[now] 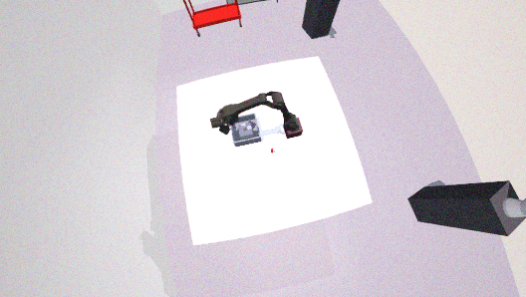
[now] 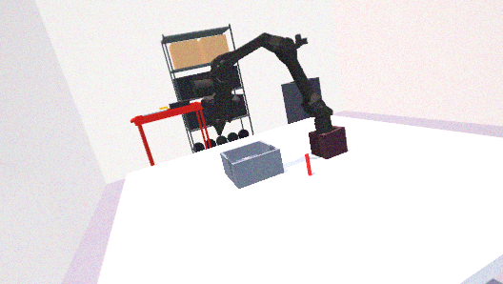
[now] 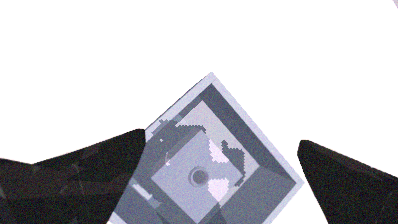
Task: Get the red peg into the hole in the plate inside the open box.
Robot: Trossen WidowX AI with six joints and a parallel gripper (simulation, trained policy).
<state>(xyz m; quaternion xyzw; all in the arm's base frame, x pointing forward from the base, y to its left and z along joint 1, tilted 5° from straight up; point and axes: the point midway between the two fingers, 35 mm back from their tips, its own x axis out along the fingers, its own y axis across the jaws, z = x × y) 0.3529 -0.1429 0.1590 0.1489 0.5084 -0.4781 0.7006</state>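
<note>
Now: gripper tip 25 cm to the right of the red peg, 17 cm past it and 16 cm above it. The rest, counted from my gripper tip: grey box 18 cm below, 6 cm behind, 4 cm to the left; then pale plate 16 cm below, 6 cm behind, 4 cm to the left.
</note>
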